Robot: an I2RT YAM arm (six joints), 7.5 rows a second.
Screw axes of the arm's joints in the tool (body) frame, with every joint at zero. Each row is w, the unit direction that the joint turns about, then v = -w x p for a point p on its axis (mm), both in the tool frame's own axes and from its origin. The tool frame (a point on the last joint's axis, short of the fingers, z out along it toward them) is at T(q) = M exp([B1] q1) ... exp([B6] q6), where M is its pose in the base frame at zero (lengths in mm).
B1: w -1 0 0 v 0 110.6 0
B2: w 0 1 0 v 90.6 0 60
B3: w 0 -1 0 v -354.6 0 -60
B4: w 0 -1 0 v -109.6 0 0
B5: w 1 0 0 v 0 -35.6 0
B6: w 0 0 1 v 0 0 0
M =
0 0 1 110.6
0 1 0 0
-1 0 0 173.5
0 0 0 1
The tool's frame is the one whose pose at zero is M.
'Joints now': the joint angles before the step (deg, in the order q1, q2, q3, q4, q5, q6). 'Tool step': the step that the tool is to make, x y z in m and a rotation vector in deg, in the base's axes. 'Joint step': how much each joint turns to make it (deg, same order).
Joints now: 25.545 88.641 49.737 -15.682 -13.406 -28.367
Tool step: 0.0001 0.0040 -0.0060 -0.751 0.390 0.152
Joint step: 0.751 1.178 -0.159 0.704 0.758 0.205
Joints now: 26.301 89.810 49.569 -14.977 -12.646 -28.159
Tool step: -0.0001 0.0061 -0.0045 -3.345 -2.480 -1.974
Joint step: 1.635 0.825 -0.417 2.028 5.437 0.592
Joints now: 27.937 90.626 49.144 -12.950 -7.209 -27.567
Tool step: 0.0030 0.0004 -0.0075 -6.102 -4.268 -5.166
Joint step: 0.892 1.265 -0.849 2.994 9.545 0.550
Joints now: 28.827 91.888 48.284 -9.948 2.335 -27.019
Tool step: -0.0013 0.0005 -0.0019 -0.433 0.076 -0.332
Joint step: 0.268 0.100 -0.312 0.123 0.631 0.281
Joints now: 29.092 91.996 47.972 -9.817 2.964 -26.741
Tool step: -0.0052 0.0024 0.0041 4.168 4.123 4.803
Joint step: 0.008 -0.889 0.598 -3.073 -7.380 -0.641
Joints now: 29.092 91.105 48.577 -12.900 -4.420 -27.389
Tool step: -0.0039 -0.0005 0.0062 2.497 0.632 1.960
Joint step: -0.100 -1.596 -0.232 -0.732 -3.220 -0.267
